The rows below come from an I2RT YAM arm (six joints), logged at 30 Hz.
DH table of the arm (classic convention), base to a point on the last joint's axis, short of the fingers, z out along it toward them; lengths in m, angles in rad. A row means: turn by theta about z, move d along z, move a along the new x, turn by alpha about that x. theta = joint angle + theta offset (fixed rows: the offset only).
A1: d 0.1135; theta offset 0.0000; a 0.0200; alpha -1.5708
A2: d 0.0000; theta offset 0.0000; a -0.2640; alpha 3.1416
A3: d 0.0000; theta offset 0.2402; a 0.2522; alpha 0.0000
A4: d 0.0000; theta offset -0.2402; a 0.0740; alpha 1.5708
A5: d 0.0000; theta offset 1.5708; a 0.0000; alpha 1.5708
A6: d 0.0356; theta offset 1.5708; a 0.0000; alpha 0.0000
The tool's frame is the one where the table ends.
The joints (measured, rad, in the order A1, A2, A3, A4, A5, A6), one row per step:
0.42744, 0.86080, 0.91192, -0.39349, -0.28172, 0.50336
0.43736, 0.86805, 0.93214, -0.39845, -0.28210, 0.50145
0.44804, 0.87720, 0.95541, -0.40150, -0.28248, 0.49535
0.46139, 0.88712, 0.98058, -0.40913, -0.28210, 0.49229
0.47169, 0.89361, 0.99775, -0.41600, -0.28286, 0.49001
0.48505, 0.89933, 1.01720, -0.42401, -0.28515, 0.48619
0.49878, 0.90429, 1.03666, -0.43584, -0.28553, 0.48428
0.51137, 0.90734, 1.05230, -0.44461, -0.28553, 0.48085
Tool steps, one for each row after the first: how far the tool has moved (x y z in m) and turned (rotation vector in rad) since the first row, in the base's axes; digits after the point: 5 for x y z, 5 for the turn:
-0.00018, 0.00203, 0.00519, 0.00212, -0.00843, 0.01089
-0.00013, 0.00434, 0.01127, 0.00267, -0.02228, 0.02383
-0.00044, 0.00706, 0.01735, 0.00383, -0.03116, 0.03774
-0.00095, 0.00908, 0.02137, 0.00427, -0.03595, 0.04944
-0.00216, 0.01147, 0.02616, 0.00503, -0.04325, 0.06610
-0.00373, 0.01368, 0.03066, 0.00530, -0.04681, 0.08075
-0.00539, 0.01556, 0.03450, 0.00496, -0.05247, 0.09435

